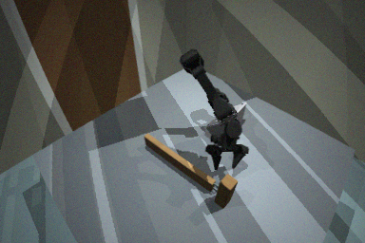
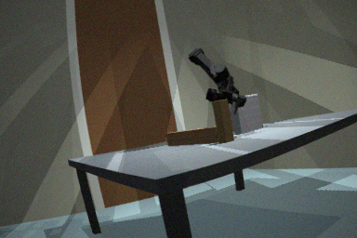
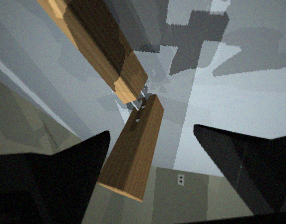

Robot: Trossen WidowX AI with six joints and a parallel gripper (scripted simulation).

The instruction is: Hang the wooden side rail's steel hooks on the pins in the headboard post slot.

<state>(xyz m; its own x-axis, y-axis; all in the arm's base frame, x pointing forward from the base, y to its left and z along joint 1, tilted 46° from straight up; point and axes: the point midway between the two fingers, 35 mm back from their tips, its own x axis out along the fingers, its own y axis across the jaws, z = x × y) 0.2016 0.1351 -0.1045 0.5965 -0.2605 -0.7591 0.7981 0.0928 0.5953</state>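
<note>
Right now my gripper tip is 6 cm to the right of the headboard post, 6 cm short of it and 4 cm above it.
</note>
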